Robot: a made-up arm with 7 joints.
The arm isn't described. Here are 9 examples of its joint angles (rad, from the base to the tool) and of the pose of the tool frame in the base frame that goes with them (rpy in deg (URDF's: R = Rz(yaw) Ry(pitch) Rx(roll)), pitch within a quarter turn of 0, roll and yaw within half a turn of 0; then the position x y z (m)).
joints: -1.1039 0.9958 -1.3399 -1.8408 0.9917 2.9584 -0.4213
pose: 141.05 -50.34 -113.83 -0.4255 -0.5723 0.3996
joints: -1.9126 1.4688 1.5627 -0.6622 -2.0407 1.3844 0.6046
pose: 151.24 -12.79 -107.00 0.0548 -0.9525 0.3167
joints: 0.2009 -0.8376 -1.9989 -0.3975 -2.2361 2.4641 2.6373
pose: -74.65 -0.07 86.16 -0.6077 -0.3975 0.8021
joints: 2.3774 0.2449 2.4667 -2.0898 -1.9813 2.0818 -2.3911
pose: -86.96 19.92 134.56 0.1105 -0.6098 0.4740
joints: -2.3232 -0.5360 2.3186 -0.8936 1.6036 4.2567 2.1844
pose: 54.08 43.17 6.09 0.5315 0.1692 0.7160
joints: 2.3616 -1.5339 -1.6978 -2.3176 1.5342 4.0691 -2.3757
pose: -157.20 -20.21 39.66 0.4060 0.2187 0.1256
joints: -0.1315 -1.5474 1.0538 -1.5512 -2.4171 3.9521 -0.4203
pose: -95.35 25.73 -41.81 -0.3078 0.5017 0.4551
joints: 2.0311 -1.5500 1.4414 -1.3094 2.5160 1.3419 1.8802
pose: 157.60 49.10 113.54 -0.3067 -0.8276 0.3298
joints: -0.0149 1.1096 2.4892 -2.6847 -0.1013 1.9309 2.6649
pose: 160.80 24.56 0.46 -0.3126 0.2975 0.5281
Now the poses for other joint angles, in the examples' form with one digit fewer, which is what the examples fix.
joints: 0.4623 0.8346 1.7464 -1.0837 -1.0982 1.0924 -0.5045
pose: 173.7 5.5 125.4 0.159 0.728 0.745
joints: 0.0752 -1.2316 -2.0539 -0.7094 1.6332 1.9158 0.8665
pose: -5.2 36.0 -97.3 -0.853 -0.404 0.324
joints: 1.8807 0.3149 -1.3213 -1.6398 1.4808 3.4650 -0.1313
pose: -90.8 -31.7 -76.4 0.490 0.315 0.630
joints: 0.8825 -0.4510 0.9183 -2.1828 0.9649 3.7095 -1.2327
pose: 74.1 -51.1 178.3 -0.123 0.439 0.608
